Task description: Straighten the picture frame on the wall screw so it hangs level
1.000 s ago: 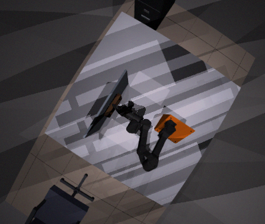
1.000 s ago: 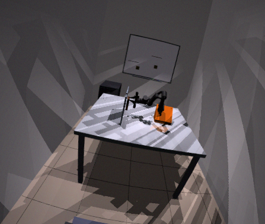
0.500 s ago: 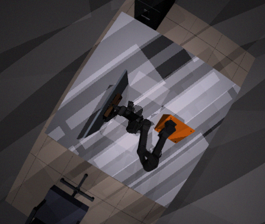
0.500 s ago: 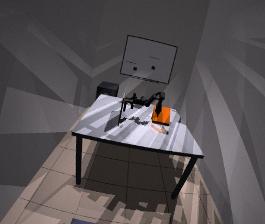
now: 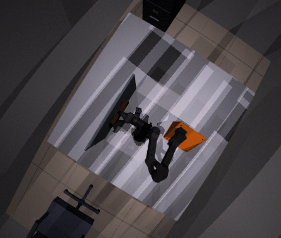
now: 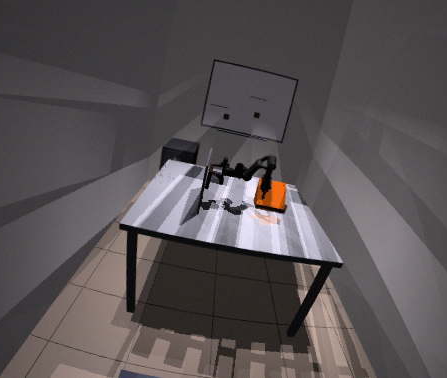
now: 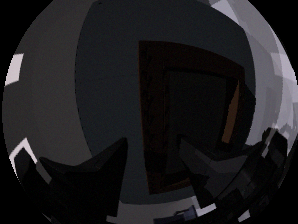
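Now: the brown picture frame 5 cm below my gripper tip and 1 cm ahead of it. From my gripper tip the other things lie so: thin grey wall panel (7 cm below, 2 cm to the left, 2 cm ahead).
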